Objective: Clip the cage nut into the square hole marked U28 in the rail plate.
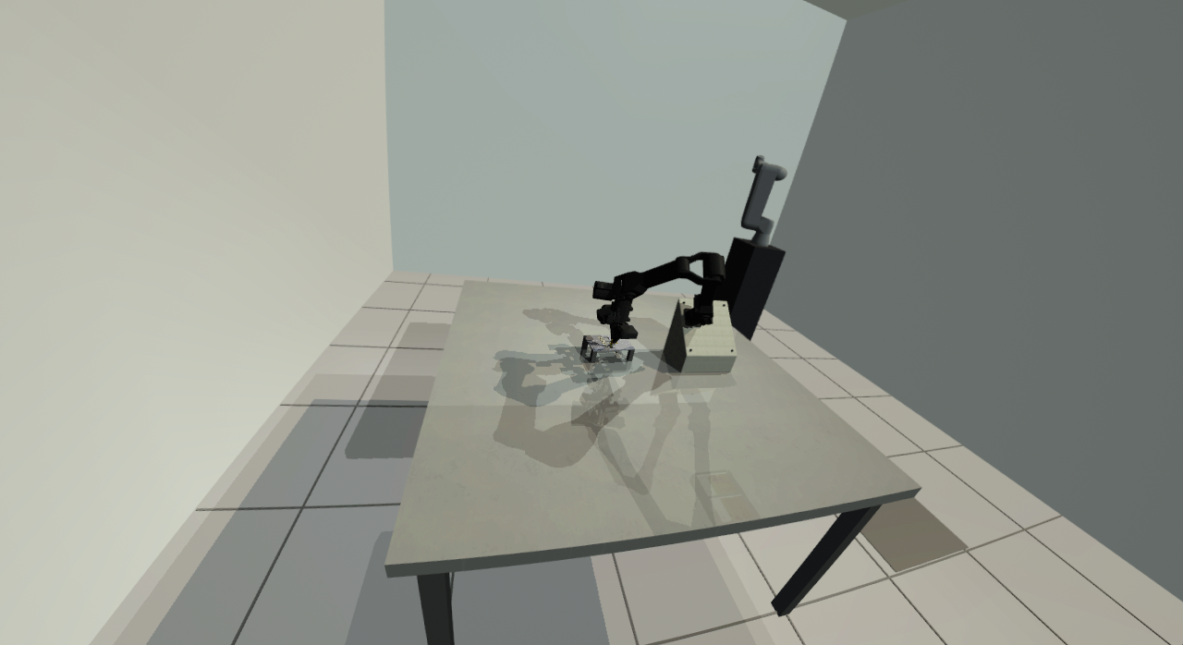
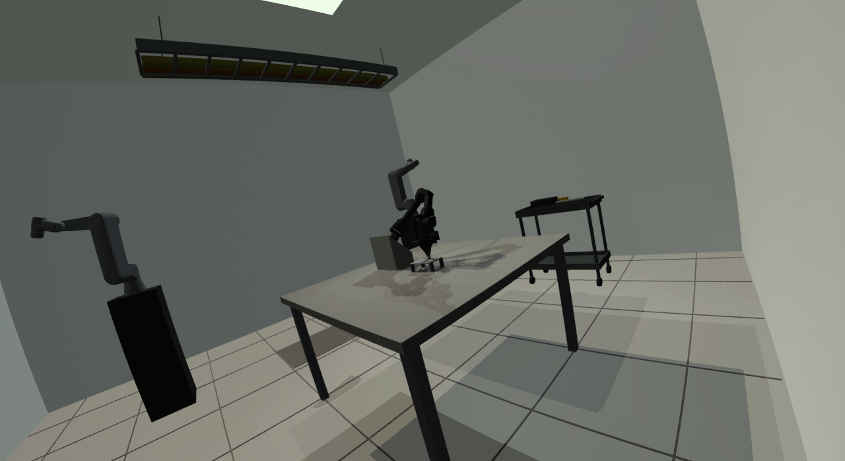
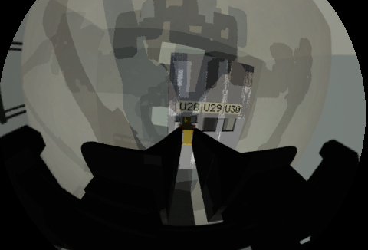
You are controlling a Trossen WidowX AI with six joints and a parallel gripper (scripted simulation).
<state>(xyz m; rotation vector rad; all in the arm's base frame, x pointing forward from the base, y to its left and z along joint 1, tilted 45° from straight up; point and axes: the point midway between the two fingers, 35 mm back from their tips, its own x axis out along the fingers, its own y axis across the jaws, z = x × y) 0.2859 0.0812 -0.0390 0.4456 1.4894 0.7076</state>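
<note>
Right now my gripper tip is 1 cm above the cage nut.
</note>
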